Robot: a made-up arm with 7 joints.
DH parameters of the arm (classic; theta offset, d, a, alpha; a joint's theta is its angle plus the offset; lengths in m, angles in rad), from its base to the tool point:
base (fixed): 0 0.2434 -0.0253 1.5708
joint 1: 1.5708 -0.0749 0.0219 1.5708
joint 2: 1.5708 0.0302 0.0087 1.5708
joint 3: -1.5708 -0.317 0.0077 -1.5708
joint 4: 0 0.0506 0.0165 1.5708
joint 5: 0 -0.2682 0.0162 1.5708
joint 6: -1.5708 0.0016 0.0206 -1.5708
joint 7: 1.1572 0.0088 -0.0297 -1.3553
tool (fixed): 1.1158 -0.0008 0 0
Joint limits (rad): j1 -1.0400..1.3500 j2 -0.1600..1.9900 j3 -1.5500..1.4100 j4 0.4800..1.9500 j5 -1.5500..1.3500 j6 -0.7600..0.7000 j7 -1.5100..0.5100
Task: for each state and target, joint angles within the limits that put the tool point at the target. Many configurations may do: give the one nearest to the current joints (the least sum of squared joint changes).
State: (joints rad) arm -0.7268 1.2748 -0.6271 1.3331 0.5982 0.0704 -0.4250
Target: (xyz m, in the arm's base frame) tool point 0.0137 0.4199 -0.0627
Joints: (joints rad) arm -0.6576 1.4290 -0.5869 1.5345 0.5824 0.0825 -0.4546
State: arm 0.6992 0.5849 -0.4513 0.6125 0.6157 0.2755 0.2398
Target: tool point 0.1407 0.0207 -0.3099
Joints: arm 0.1609 0.0603 -0.5664 0.5210 0.6708 0.2890 0.2459
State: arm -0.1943 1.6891 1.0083 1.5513 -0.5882 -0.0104 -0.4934
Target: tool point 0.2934 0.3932 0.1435
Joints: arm -0.9905 1.7961 0.5680 1.5361 -0.5538 -0.0452 -0.4552
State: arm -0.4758 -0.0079 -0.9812 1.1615 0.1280 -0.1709 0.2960
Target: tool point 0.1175 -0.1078 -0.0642
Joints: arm -0.2413 0.1268 -0.7816 1.8977 0.0238 -0.2156 0.2720
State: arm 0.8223 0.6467 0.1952 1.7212 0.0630 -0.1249 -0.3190
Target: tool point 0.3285 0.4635 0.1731
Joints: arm 0.6449 0.8733 0.2993 1.0768 0.1182 -0.1375 -0.2460
